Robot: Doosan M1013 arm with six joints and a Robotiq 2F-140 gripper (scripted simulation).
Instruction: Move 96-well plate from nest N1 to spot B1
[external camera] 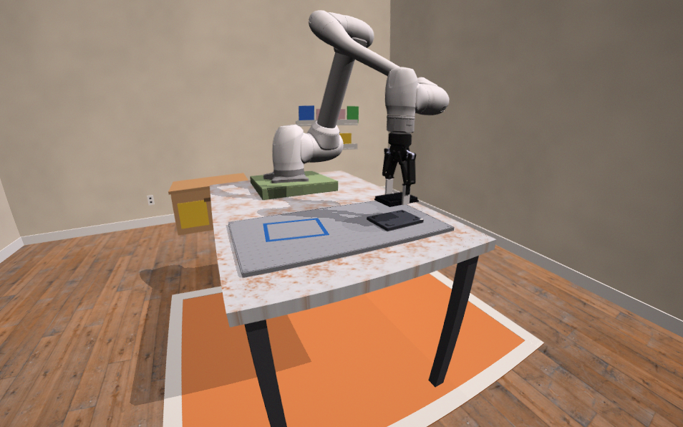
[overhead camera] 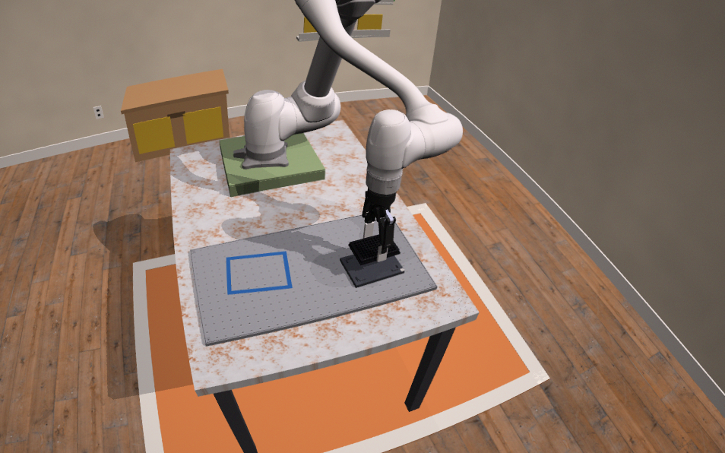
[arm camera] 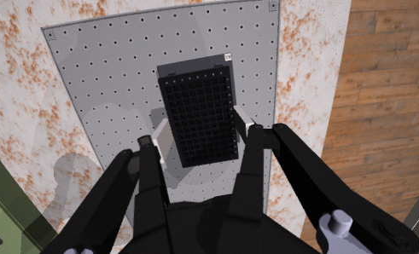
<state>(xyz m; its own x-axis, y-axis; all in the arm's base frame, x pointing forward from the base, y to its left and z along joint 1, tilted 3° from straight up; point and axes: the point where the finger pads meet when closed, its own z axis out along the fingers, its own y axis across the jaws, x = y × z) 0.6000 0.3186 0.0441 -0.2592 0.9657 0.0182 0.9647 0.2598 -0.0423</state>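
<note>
Right now the dark plate nest is 10 cm below my hand. From my hand the other things lie so: black 96-well plate (2 cm below).
</note>
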